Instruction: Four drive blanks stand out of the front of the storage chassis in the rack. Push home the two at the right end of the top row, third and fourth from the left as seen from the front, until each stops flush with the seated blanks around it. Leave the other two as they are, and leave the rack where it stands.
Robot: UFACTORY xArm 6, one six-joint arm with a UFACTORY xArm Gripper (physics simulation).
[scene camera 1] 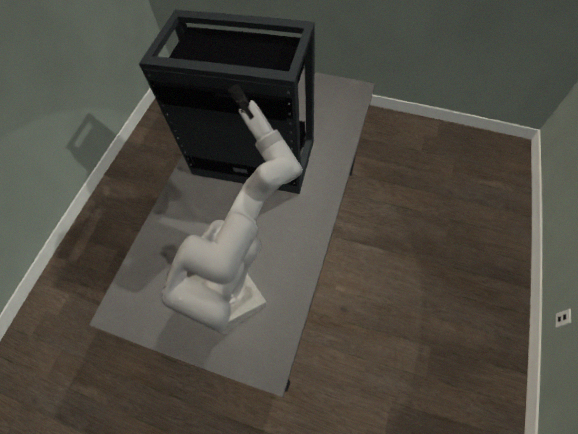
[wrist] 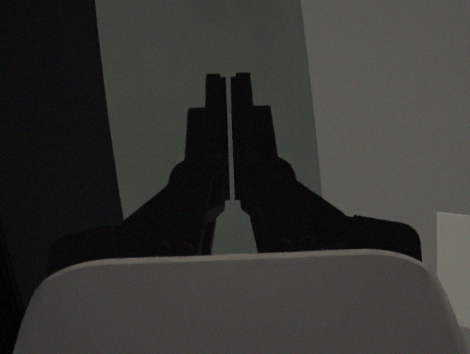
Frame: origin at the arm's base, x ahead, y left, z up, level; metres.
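Seen in the pictures: gripper, fingertip midpoint: (scene camera 1: 233,87) (wrist: 228,101).
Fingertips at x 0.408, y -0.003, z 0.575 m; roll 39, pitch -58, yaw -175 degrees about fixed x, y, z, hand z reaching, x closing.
A point is followed by its place in that frame.
The dark rack (scene camera 1: 220,71) {x 0.497, y 0.072, z 0.546 m} stands at the back of the grey table in the scene view. The storage chassis (scene camera 1: 192,101) {x 0.476, y 0.191, z 0.424 m} shows as a blacker band across the upper part of its front. The four drive blanks cannot be made out in either view; that part is too dark and small. My gripper (scene camera 1: 233,90) {x 0.408, y -0.003, z 0.575 m} (wrist: 228,101) {x 0.408, y -0.003, z 0.575 m} is shut and empty, with a thin gap between its black fingers. In the scene view it overlaps the upper front of the rack, a little right of its middle. Whether it touches anything there cannot be told. The gripper hides part of the chassis front.
The white arm rises from its base plate on the grey table (scene camera 1: 270,350) {x -0.165, y -0.198, z -0.075 m} and reaches toward the rack. Dark panels fill the rack front below the chassis. In the wrist view a dark surface (wrist: 50,100) {x 0.490, y 0.008, z 0.516 m} stands at the left, with a grey-green surface behind the fingers.
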